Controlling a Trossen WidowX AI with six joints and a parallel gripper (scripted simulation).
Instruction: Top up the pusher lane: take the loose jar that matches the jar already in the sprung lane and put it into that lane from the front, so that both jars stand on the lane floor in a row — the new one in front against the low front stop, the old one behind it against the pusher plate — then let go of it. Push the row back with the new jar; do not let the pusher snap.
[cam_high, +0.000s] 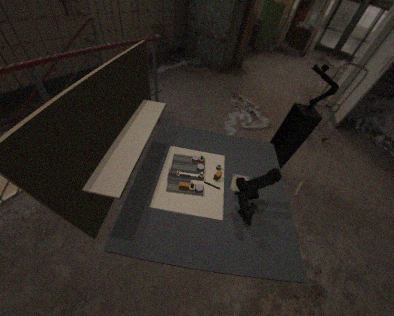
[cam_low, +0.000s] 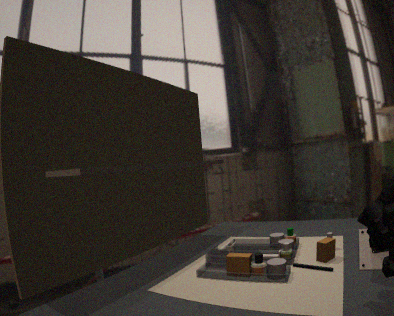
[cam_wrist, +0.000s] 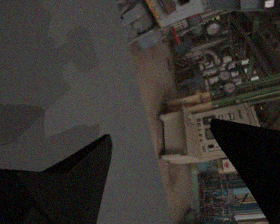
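Now: the black pen 36 cm to the right of my gripper tip, 20 cm ahead of it and 13 cm below it. From my gripper tip the other things lie so: rack: 45 cm ahead, 40 cm to the right, 12 cm below; then brown box: 44 cm to the right, 16 cm ahead, 11 cm below; then white pusher plate: 41 cm ahead, 40 cm to the right, 9 cm below.
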